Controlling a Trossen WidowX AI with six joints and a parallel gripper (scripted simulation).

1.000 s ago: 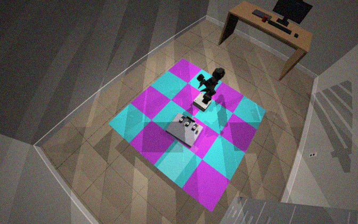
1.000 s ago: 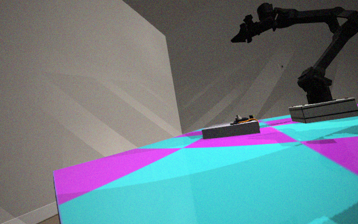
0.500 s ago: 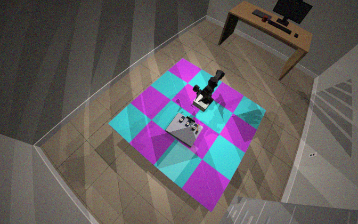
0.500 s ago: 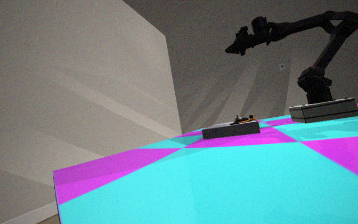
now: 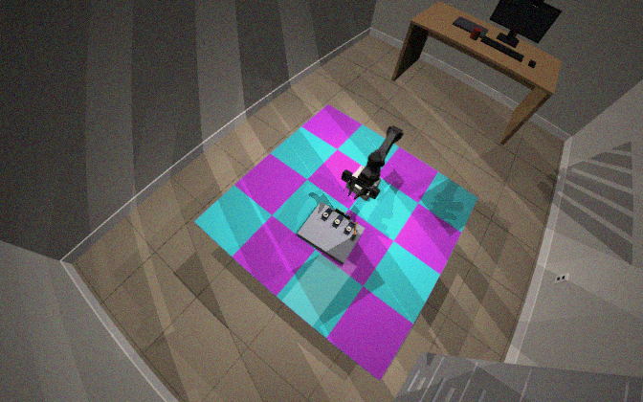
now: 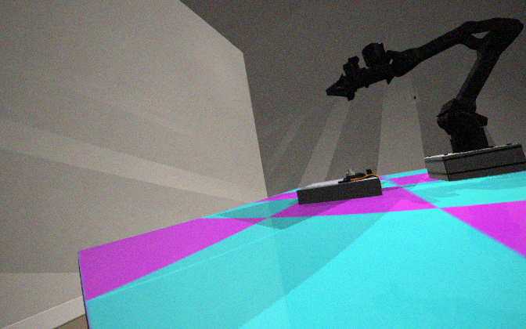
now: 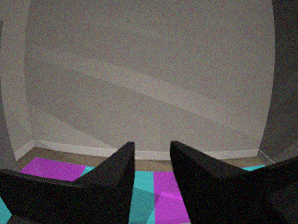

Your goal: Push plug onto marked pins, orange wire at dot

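Right now my gripper tip is 70 mm past the blue band, 10 mm to the left of it and 320 mm above it. Also, from my gripper tip: grey holder: 90 mm ahead, 30 mm to the right, 370 mm below.
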